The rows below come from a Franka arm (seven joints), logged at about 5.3 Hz.
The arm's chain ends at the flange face. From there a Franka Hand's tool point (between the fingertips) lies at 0.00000 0.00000 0.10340 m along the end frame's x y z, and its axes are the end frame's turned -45 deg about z.
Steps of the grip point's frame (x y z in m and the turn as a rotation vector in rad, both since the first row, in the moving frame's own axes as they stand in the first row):
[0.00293, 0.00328, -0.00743, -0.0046, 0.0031, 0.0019]
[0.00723, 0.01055, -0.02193, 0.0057, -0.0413, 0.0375]
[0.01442, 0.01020, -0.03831, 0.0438, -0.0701, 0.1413]
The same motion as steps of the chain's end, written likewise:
[0.00383, 0.00014, -0.00743, -0.0011, 0.0054, 0.0019]
[0.01606, -0.00019, -0.02184, -0.0252, -0.0332, 0.0375]
[0.02584, -0.00431, -0.03796, -0.0186, -0.0805, 0.1413]

